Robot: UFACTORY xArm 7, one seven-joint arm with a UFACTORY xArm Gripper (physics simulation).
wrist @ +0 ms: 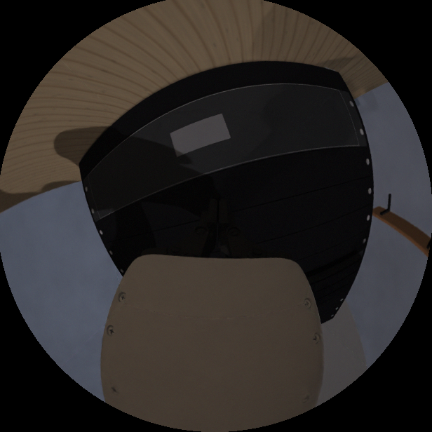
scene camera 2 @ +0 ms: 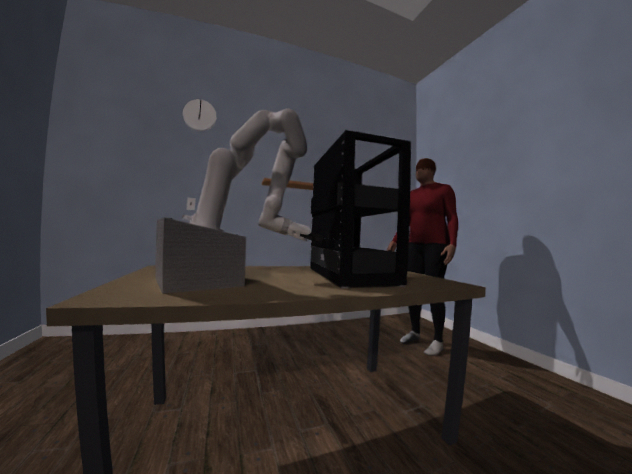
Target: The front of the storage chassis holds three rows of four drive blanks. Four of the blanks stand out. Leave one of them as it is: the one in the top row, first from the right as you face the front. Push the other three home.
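Pixels of known places: gripper, fingertip midpoint: [scene camera 2: 322, 239]; arm's base, link origin: [scene camera 2: 205, 229].
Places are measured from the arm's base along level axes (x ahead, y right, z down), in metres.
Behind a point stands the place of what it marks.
The black rack [scene camera 2: 403, 214] @[x 0.747, y 0.182, z -0.091 m] [wrist: 235, 75] with the storage chassis stands upright on the table. Its dark front faces the arm. Thin seams cross the black front in the wrist view, but single drive blanks, their rows and which of them stand out cannot be told apart in the dark. My gripper [scene camera 2: 311, 237] @[x 0.507, y -0.094, z 0.026 m] [wrist: 217, 211] is shut and empty. Its fingertips are at the lower part of the rack's front, above the grey bottom panel [scene camera 2: 325, 258] @[x 0.506, y -0.047, z 0.111 m] [wrist: 290, 117]. Whether they touch the front cannot be told. The wrist housing hides part of the front.
The grey panel bears a light label [wrist: 201, 135]. The wooden table [scene camera 2: 265, 306] @[x 0.185, y 0.291, z 0.214 m] [wrist: 150, 45] carries the rack and a grey ribbed block [scene camera 2: 201, 260] @[x -0.003, y 0.108, z 0.105 m] beside the arm's base. A person in a red top [scene camera 2: 432, 214] stands behind the rack. An orange-brown wall shelf [scene camera 2: 296, 184] [wrist: 405, 225] is behind.
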